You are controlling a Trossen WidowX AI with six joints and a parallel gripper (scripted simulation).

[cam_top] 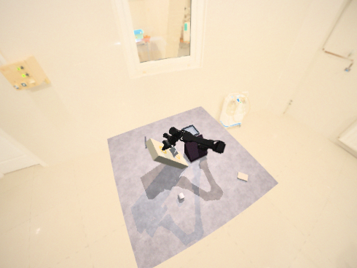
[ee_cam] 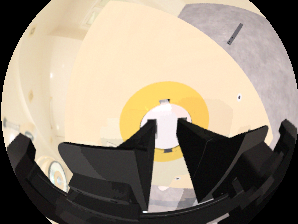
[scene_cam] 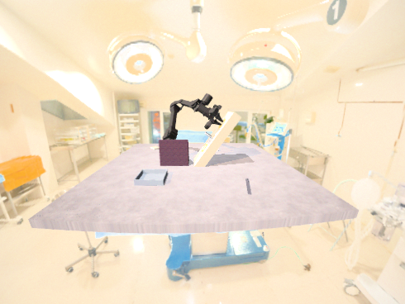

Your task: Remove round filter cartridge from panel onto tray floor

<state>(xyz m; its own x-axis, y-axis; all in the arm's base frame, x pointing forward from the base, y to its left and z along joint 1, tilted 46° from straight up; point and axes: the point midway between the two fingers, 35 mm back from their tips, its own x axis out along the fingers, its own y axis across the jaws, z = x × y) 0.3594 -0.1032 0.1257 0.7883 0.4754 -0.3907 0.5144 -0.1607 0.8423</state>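
My gripper tip is now 10 mm short of the round filter cartridge and 10 mm above it. Round my gripper tip: flat tan piece 590 mm behind, 390 mm to the left, 270 mm below; then tray 420 mm behind, 300 mm to the right, 260 mm below.
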